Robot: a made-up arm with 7 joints.
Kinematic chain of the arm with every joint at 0, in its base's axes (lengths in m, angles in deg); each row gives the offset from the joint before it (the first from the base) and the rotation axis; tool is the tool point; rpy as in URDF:
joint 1: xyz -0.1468 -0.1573 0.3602 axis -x
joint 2: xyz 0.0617 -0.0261 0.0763 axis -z
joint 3: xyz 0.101 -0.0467 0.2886 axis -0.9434 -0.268 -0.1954
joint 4: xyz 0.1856 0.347 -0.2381 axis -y
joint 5: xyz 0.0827 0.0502 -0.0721 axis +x
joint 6: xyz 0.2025 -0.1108 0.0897 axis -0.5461 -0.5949 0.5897
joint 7: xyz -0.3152 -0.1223 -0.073 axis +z
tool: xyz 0.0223 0.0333 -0.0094 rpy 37.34 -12.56 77
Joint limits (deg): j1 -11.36..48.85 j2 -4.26..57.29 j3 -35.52..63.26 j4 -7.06..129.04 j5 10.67..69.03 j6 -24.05..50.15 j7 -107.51..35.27
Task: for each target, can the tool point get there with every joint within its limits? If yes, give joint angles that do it. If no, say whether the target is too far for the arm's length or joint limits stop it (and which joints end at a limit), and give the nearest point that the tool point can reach.
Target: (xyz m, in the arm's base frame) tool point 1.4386 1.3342 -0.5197
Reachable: no: too far | nearest point 0.5300 0.3181 0.1407 | short by 1.515 m
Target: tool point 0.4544 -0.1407 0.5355
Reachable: yes | joints 25.18 25.28 0.31 104.38 52.38 -11.35 -78.38
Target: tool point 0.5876 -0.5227 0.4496
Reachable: yes | joints 3.60 27.80 26.43 61.35 62.80 44.22 -29.62
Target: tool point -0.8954 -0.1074 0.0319
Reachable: no: joint limits stop it (at a limit: joint 1, joint 2, joint 3, joint 4, joint 7) | nearest point -0.1777 -0.6737 0.1864 | short by 0.927 m
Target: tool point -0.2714 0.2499 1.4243
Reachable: no: joint limits stop it (at a limit: joint 1, joint 2, joint 3, joint 5, joint 6, joint 7) | nearest point 0.0187 -0.1498 1.0314 | short by 0.631 m
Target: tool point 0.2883 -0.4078 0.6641
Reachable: yes | joints 16.10 37.26 26.57 108.42 22.05 9.72 -83.04
